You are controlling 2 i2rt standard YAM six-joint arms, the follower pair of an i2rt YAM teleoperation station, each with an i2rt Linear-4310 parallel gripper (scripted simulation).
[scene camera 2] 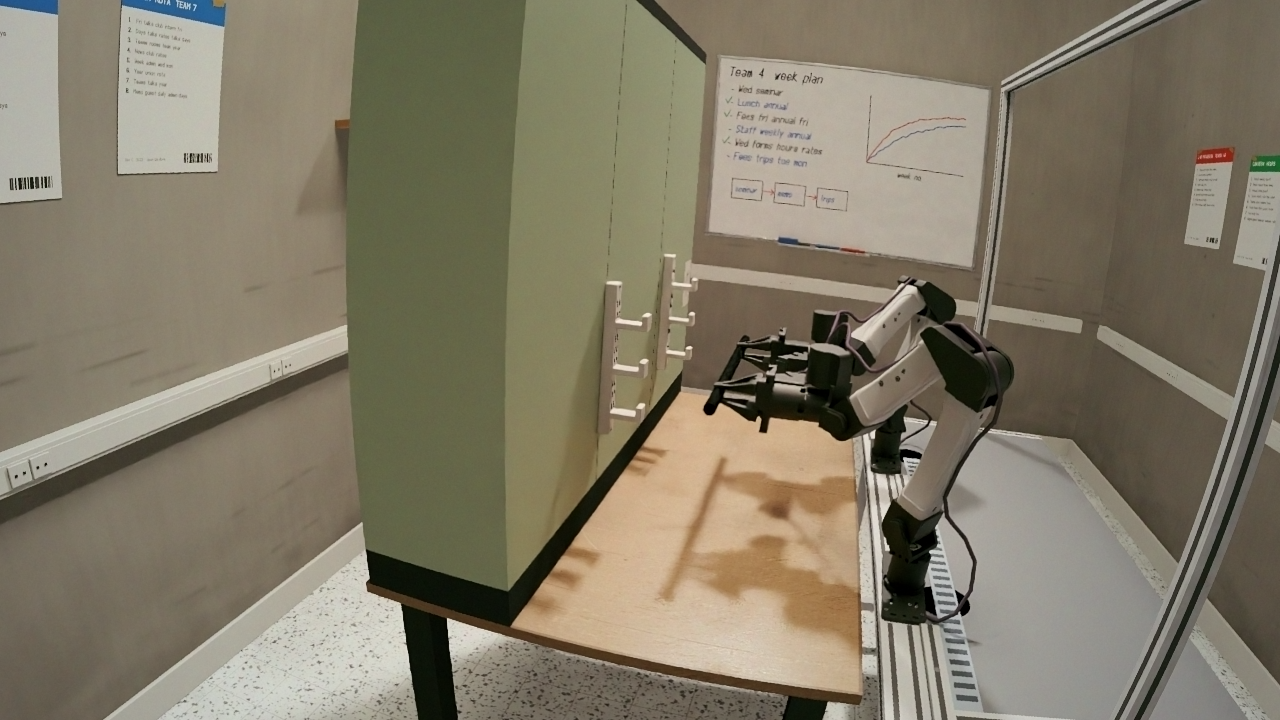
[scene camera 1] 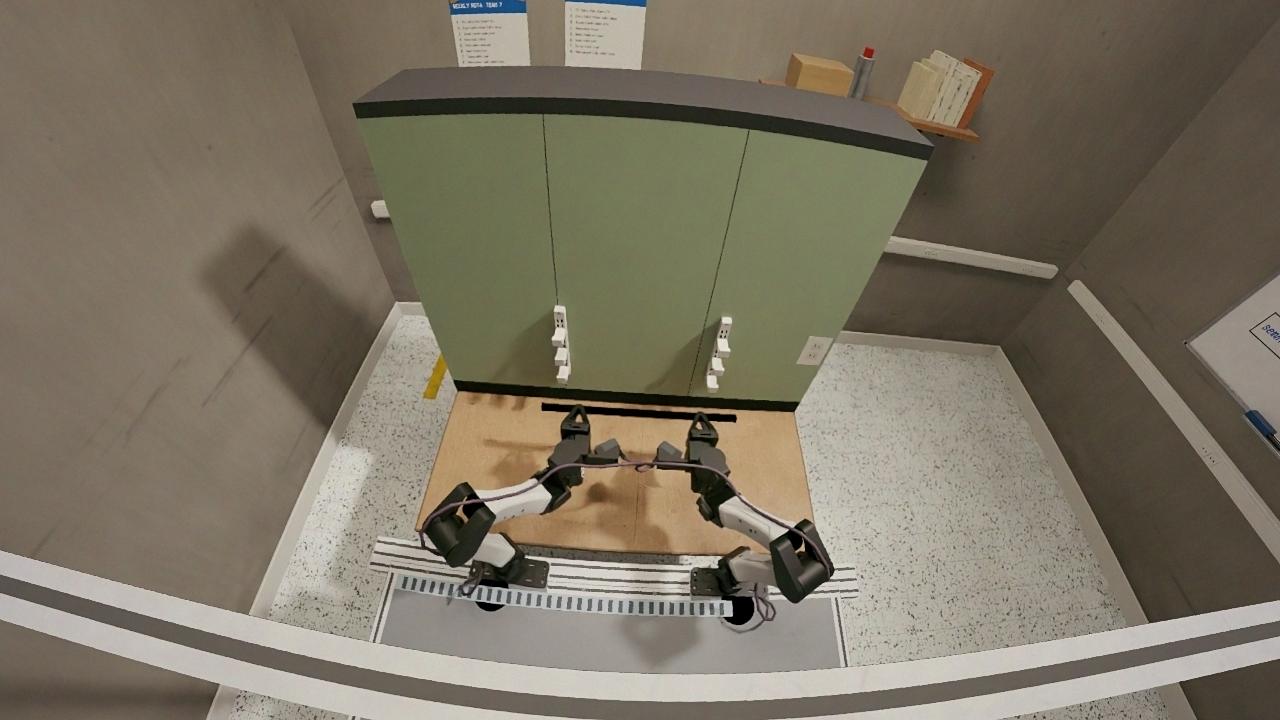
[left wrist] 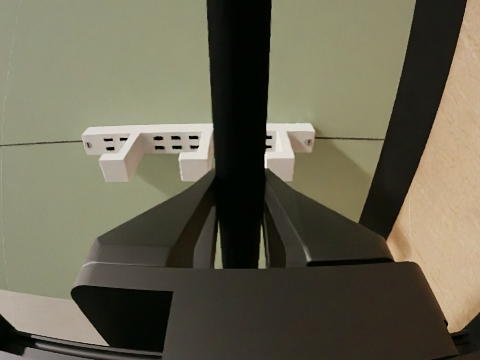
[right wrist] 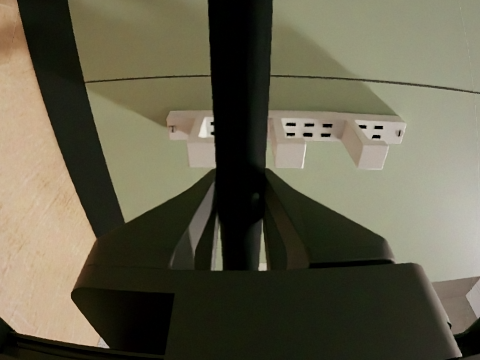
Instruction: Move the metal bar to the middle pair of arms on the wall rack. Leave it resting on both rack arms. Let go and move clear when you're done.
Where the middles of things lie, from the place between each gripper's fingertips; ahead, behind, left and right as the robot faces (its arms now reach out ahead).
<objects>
Right now my left hand is 15 cm to the left of the black metal bar [scene camera 1: 594,410].
Now: right hand 15 cm to the right of the black metal bar.
</objects>
